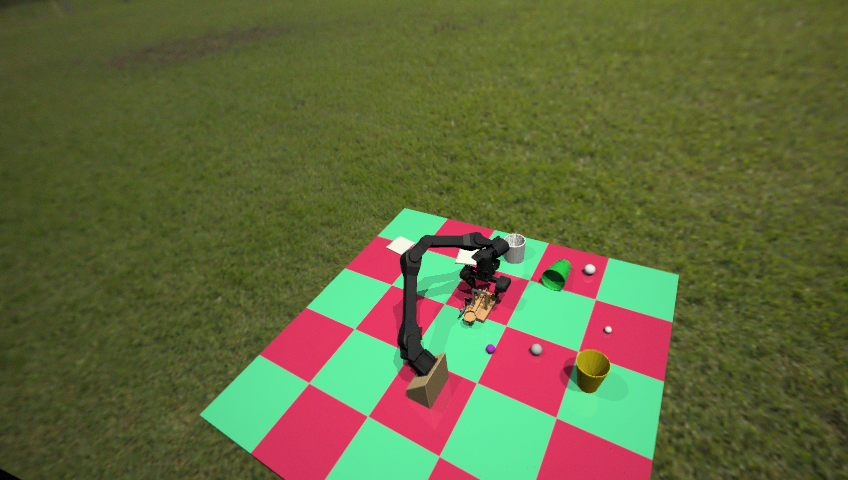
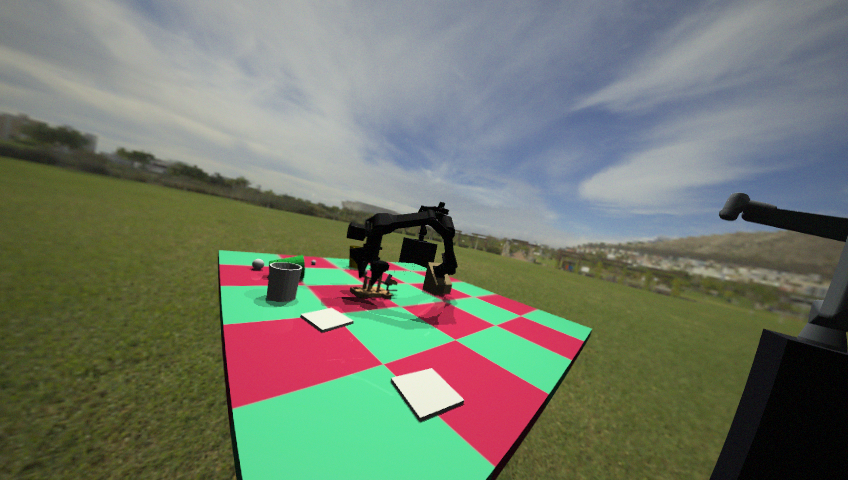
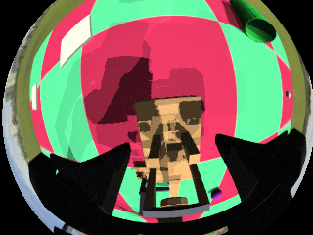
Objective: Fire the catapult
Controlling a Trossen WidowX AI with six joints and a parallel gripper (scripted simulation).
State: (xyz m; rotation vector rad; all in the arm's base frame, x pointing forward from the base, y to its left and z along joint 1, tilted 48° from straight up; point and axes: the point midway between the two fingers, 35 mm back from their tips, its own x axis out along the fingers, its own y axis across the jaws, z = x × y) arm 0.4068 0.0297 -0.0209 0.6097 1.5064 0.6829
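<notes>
The purple ball is 20 cm behind my gripper tip, 12 cm to the right of it and 4 cm below it. The rest, counted from my gripper tip: grey ball 13 cm behind, 26 cm to the right, 3 cm below; then wooden catapult 7 cm behind, 2 cm to the left; then white mug 29 cm ahead, 2 cm below.
</notes>
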